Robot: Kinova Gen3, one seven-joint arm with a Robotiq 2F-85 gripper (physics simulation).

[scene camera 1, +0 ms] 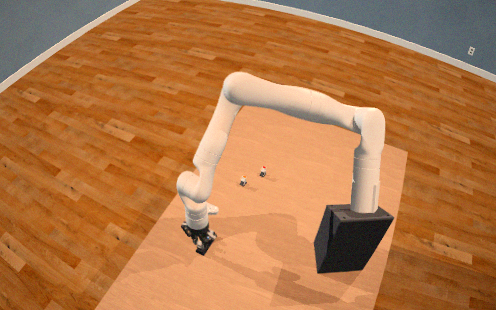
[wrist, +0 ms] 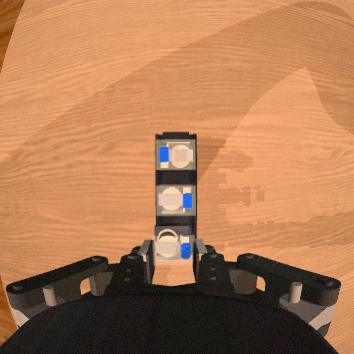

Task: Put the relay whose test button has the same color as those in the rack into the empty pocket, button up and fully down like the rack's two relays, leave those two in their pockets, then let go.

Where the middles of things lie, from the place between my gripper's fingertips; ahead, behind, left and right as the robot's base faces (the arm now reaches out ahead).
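Black rack (wrist: 161,176): my hand is 40 mm above it and 40 mm to the left of it. The blue-button relay (wrist: 172,244) is 10 mm below my hand and 10 mm to the right of it.
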